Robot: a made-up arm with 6 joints.
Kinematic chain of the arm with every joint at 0, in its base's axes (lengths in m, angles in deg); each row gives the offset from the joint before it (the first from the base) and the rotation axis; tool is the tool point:
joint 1: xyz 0 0 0.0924 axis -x
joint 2: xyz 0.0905 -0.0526 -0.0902 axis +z
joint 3: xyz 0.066 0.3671 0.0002 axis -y
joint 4: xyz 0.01 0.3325 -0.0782 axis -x
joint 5: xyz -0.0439 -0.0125 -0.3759 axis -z
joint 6: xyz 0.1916 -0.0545 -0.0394 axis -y
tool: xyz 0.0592 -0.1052 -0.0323
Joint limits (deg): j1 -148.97..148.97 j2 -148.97..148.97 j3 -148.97..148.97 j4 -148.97..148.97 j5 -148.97..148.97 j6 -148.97..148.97
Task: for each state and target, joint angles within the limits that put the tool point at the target. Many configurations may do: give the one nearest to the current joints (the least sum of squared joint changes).
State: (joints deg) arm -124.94 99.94 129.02 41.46 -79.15 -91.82
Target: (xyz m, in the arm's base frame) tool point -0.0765 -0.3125 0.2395
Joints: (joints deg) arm -119.41 69.57 118.99 73.47 -74.50 -91.57
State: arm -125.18 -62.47 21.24 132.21 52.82 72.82
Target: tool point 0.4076 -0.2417 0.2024
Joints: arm -119.25 -63.01 26.32 102.15 56.19 73.93
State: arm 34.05 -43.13 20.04 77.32 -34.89 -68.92
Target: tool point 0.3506 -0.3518 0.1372
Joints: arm 33.29 -81.43 17.16 77.39 -31.61 -68.39
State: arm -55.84 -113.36 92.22 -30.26 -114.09 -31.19
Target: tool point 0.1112 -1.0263 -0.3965
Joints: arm -31.51 -144.75 103.19 4.95 -100.96 -35.81
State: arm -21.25 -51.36 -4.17 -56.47 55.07 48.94
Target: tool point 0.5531 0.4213 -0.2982
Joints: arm -37.77 -48.63 12.80 -6.94 46.76 58.61
